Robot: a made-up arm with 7 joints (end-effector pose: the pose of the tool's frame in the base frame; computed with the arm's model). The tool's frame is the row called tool.
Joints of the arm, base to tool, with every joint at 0 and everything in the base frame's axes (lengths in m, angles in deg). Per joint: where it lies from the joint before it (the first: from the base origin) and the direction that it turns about. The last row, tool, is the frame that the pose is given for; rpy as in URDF.
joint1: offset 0 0 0.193 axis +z
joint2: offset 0 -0.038 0.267 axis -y
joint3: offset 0 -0.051 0.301 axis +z
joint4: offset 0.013 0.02 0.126 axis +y
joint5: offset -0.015 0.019 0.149 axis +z
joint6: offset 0 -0.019 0.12 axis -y
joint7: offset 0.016 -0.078 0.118 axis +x
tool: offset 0 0 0 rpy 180 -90 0
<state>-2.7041 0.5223 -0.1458 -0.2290 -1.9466 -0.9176 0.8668</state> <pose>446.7 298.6 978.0 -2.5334 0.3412 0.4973</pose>
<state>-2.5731 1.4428 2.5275 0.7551 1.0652 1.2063 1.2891</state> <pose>633.7 242.8 396.9 -2.3952 0.1348 -1.4220</pose>
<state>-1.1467 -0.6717 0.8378 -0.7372 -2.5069 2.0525 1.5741</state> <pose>28.7 -211.8 1073.9 -0.0012 -0.2457 1.7774</pose>
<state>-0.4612 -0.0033 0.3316 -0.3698 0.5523 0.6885 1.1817</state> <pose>-183.1 -138.9 1226.3 -0.4652 -0.3822 -1.5308</pose>
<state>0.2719 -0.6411 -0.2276 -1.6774 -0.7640 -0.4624 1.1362</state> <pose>-48.7 -102.5 957.6 -1.1354 0.1307 -2.0973</pose>
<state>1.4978 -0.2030 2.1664 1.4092 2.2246 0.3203 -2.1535</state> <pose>-216.4 -189.6 925.6 0.4703 -0.5541 1.1104</pose>
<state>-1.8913 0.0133 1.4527 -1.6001 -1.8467 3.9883 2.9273</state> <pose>-233.9 92.0 752.1 1.3744 0.0353 1.8361</pose>
